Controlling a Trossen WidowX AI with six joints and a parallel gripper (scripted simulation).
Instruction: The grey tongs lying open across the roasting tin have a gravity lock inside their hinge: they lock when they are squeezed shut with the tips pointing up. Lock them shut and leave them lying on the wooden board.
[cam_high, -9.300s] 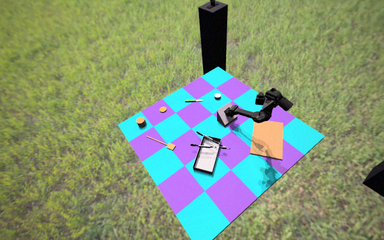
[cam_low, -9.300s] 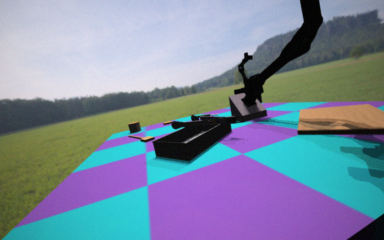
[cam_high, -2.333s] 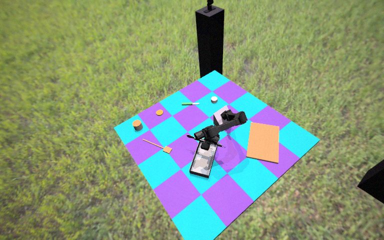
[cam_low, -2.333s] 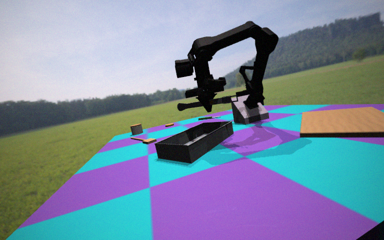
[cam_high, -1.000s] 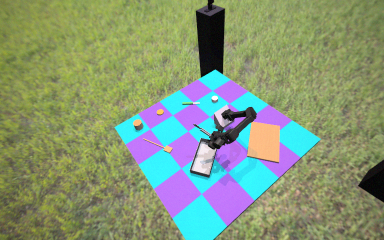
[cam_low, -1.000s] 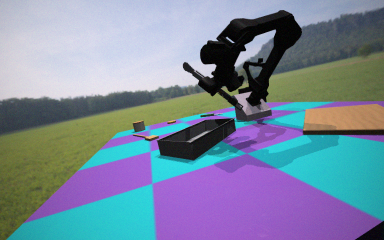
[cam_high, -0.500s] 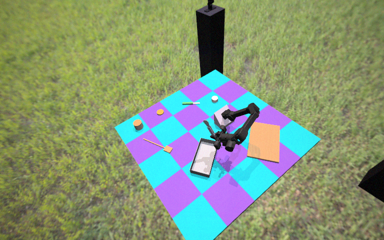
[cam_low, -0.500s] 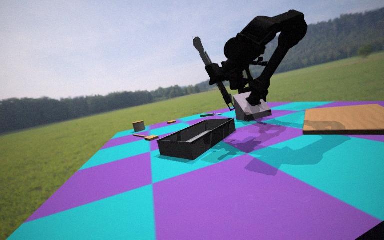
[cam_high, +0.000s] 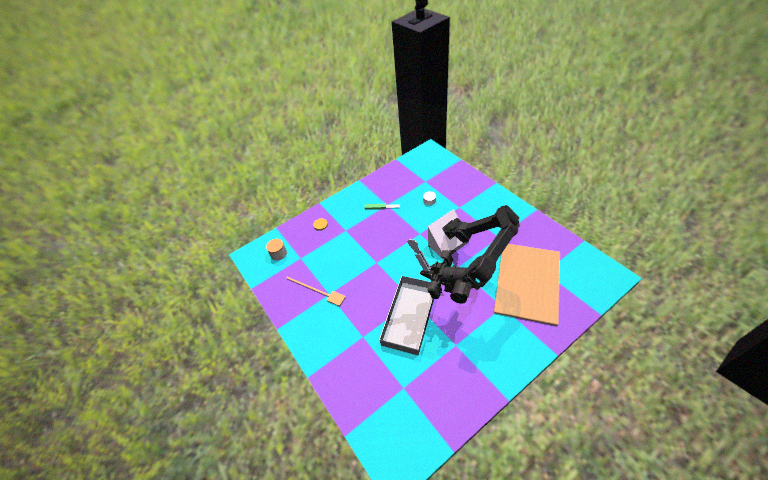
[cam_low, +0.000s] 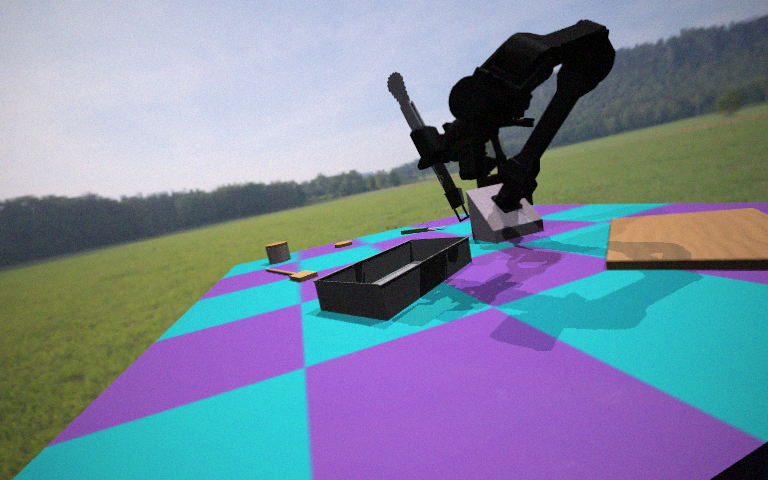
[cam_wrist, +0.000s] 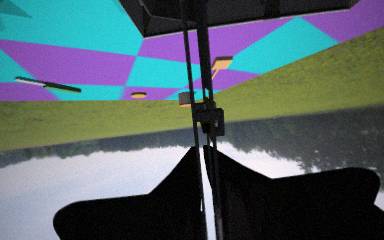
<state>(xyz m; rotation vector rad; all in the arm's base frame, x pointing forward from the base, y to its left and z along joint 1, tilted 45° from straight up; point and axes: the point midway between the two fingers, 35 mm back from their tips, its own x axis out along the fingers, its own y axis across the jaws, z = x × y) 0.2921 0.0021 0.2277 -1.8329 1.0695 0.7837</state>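
Right now my gripper tip is 390 mm past the wooden board, 240 mm to the right of it and 210 mm above it. From my gripper tip the other things lie so: orange disc: 670 mm to the right, 210 mm below, 60 mm ahead; roasting tin: 190 mm below, 80 mm ahead, 20 mm to the left; white disc: 440 mm behind, 390 mm to the right, 200 mm below.
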